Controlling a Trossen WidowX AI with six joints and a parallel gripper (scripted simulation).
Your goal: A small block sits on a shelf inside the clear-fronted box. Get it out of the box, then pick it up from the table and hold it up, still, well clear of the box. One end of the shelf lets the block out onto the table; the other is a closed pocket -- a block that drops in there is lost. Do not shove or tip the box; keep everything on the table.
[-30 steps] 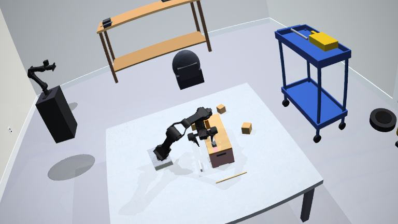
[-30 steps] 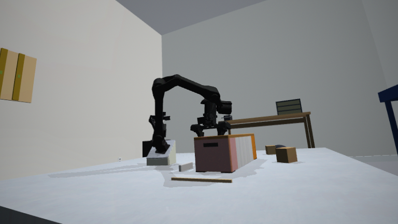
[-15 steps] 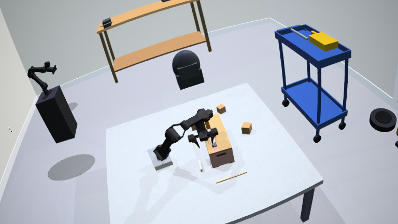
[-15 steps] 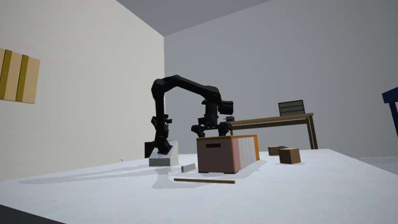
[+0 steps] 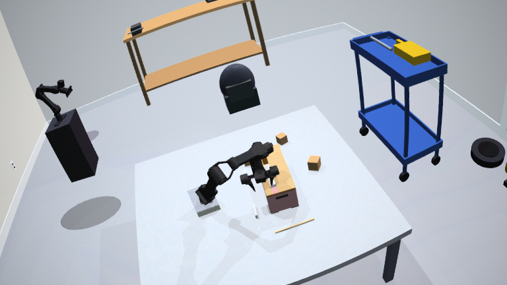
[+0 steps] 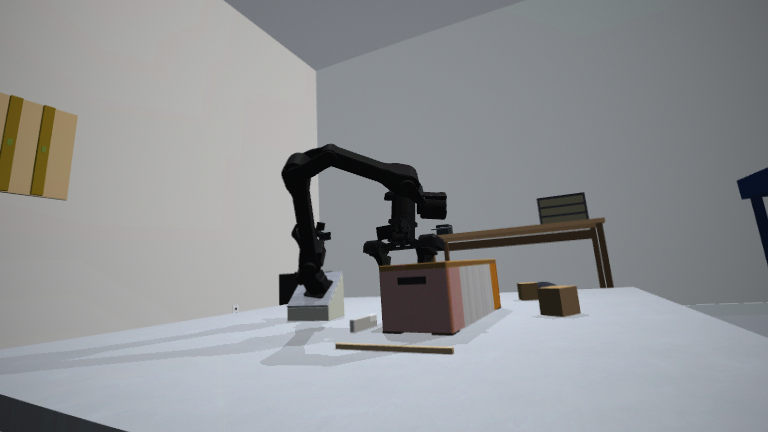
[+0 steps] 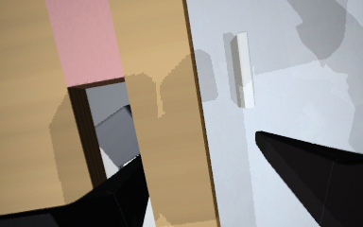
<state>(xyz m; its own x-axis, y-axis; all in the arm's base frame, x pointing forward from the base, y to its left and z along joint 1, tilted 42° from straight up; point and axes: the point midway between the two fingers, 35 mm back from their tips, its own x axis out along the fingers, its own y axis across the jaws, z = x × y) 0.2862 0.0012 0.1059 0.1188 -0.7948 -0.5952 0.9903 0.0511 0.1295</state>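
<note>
My gripper tip is 6 cm short of the grey block and 2 cm to the left of it. Also, from my gripper tip: thin wooden stick (23 cm to the right, 8 cm below, 8 cm ahead); box (9 cm to the left, 4 cm ahead, 3 cm below).
</note>
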